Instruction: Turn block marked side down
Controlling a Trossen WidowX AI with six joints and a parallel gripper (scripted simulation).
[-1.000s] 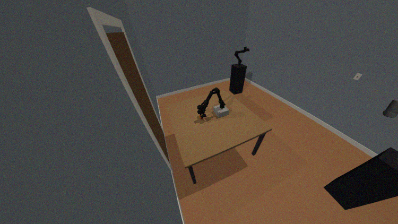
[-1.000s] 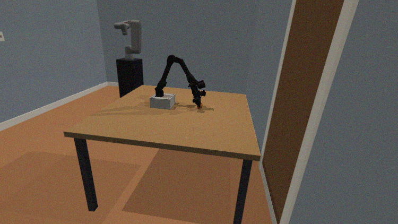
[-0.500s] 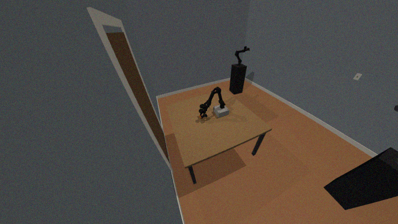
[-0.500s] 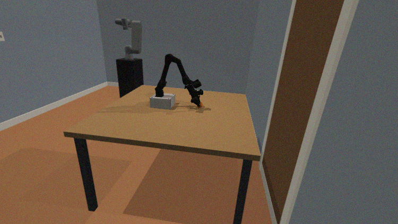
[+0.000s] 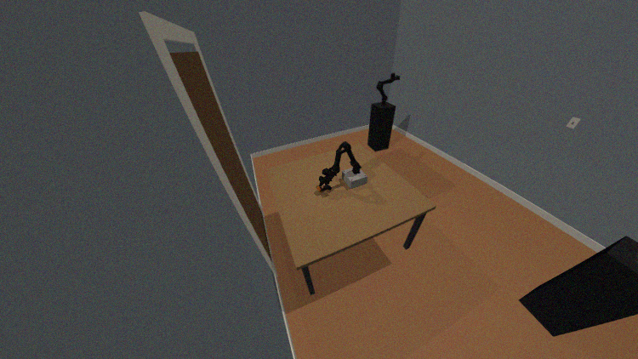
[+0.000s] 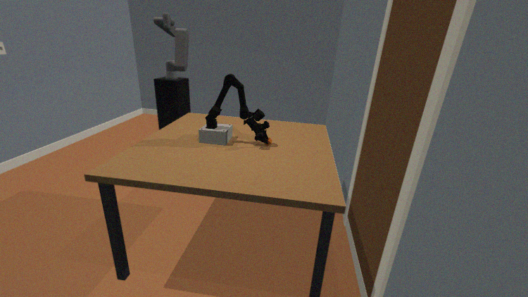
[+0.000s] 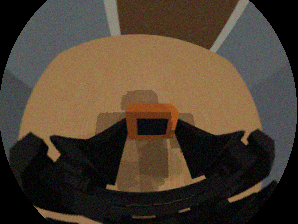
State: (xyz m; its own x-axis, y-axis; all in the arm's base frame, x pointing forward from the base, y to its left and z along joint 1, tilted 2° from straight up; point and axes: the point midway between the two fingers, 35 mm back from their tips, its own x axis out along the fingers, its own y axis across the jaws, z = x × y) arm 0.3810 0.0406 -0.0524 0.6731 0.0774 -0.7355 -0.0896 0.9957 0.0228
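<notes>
The orange block is 1 cm behind my gripper tip and 1 cm above it.
</notes>
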